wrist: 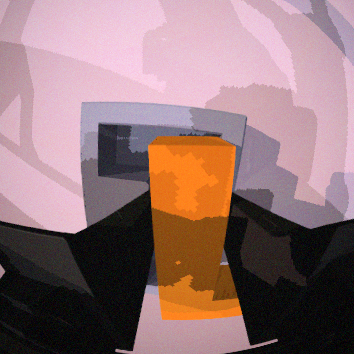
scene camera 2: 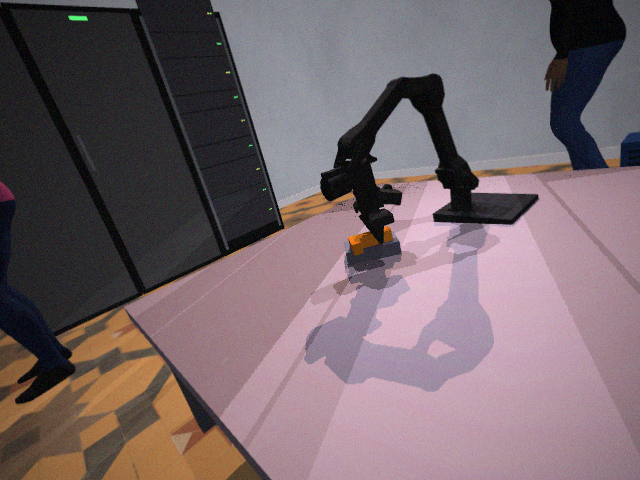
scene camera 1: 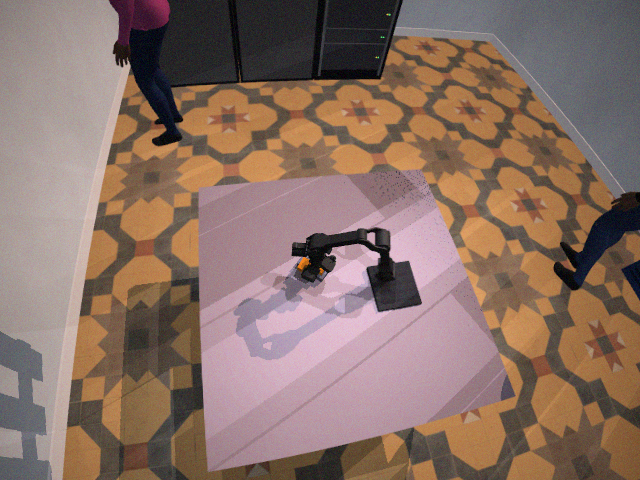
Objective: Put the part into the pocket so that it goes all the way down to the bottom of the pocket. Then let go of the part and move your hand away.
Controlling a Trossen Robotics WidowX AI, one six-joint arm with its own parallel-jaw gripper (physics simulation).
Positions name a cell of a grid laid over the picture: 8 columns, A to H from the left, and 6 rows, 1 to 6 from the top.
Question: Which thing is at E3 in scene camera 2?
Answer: The gripper.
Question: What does the gripper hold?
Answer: An orange part.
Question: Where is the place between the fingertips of the gripper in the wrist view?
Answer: E4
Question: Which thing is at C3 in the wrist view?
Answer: A grey pocket block.
